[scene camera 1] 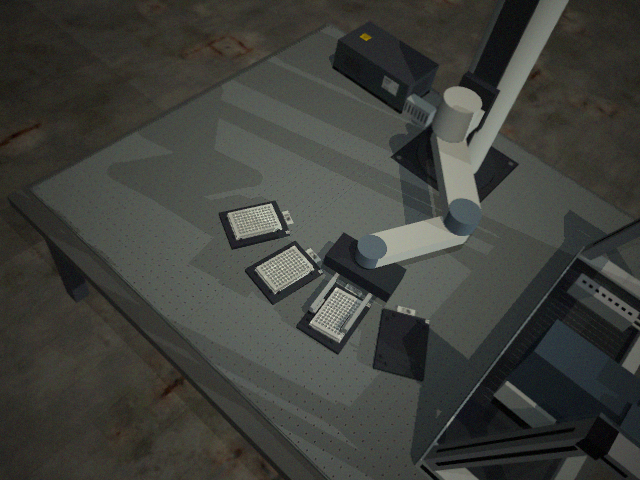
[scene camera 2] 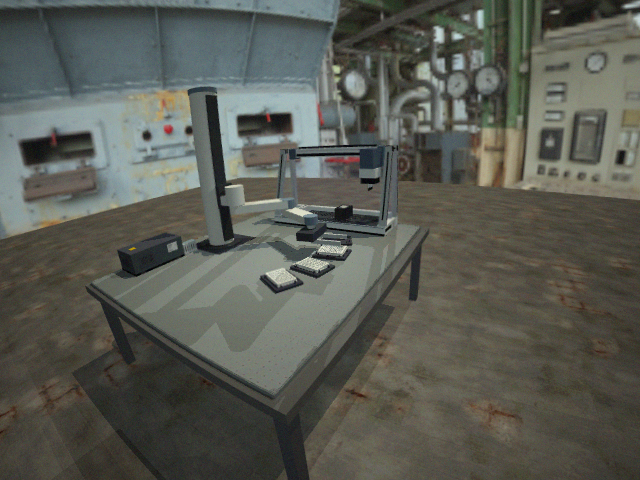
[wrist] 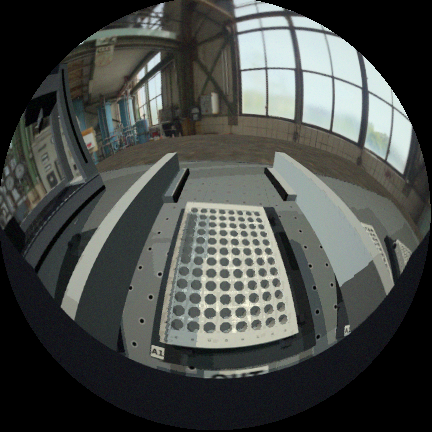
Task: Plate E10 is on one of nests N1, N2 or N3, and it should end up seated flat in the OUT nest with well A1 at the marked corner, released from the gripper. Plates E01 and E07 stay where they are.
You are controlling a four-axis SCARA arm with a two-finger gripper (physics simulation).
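Places are measured from the arm's base along level axes (x ahead, y left, z up), in millimetres.
Where they show: gripper, fingertip midpoint: [scene camera 1: 327, 320] [scene camera 2: 343, 240] [wrist: 226, 159]; arm's base, link origin: [scene camera 2: 222, 244].
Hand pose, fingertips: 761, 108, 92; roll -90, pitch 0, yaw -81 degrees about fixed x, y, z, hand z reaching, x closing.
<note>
Things, the pixels of their top centre, and the offset from my fingertips, as dx, dy, dz. "spot": a spot on its surface instead.
- white 96-well plate, top centre: [wrist: 229, 252] [scene camera 1: 338, 311] [scene camera 2: 332, 247] -59, -9, -44
- dark OUT nest, top centre: [wrist: 235, 261] [scene camera 1: 335, 313] [scene camera 2: 332, 250] -58, -14, -57
- nest's A1 tag, surface spot: [wrist: 157, 352] spot: -142, +27, -67
- empty dark nest, top centre: [wrist: 73, 269] [scene camera 1: 403, 340] [scene camera 2: 336, 238] -121, +153, -57
- dark box, surface spot: [scene camera 1: 385, 64] spot: -821, -475, +36
A white 96-well plate [scene camera 1: 336, 312] [scene camera 2: 331, 251] [wrist: 227, 280] lies over the dark OUT nest [scene camera 1: 310, 330] [wrist: 230, 356]. Its E-number is not readable. The nest's A1 tag [wrist: 157, 352] is by the plate's near left corner in the wrist view. Whether the plate is fully flat is not clear. My gripper [scene camera 1: 328, 321] [wrist: 226, 159] is shut with nothing held; its two long fingers still stand about a plate's width apart, along both sides of the plate and seemingly above it. Two more white plates [scene camera 1: 254, 221] [scene camera 1: 284, 267] lie on their own nests; their numbers are unreadable.
An empty dark nest [scene camera 1: 402, 346] lies beside the OUT nest. A framed gantry machine [scene camera 1: 516, 444] [scene camera 2: 330, 150] stands past it. A dark box [scene camera 1: 385, 64] [scene camera 2: 150, 253] stands at the table's other end, near the arm's column [scene camera 2: 206, 165].
</note>
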